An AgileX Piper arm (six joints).
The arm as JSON. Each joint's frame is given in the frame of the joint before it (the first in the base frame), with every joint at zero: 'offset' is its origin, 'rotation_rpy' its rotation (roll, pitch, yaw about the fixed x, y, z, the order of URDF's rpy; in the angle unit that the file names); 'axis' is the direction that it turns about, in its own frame. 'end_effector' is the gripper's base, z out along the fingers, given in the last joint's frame.
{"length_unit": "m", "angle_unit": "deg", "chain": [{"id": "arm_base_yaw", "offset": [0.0, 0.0, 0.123], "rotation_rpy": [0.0, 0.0, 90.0], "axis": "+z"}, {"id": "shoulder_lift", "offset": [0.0, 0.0, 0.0], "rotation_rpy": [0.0, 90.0, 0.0], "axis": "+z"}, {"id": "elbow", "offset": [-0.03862, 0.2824, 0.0], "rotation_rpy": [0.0, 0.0, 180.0], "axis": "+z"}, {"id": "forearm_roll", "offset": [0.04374, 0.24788, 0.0], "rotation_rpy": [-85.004, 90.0, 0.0], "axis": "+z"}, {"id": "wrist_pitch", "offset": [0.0, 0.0, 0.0], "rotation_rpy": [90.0, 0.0, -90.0], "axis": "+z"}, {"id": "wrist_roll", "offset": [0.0, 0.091, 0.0], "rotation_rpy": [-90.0, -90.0, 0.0], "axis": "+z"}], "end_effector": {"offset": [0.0, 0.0, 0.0], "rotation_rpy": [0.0, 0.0, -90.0]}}
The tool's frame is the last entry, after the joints.
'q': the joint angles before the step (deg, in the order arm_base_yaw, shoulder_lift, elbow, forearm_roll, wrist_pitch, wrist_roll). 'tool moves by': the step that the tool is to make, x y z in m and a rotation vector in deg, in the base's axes. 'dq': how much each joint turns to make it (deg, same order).
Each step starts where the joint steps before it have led.
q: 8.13, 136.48, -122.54, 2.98, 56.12, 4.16
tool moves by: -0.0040, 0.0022, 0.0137, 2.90, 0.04, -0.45
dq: -0.13, -1.56, -0.03, 2.89, 1.22, 0.00
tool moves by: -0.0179, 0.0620, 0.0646, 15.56, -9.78, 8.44
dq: 4.84, -6.11, -0.02, 17.49, -4.95, -7.42
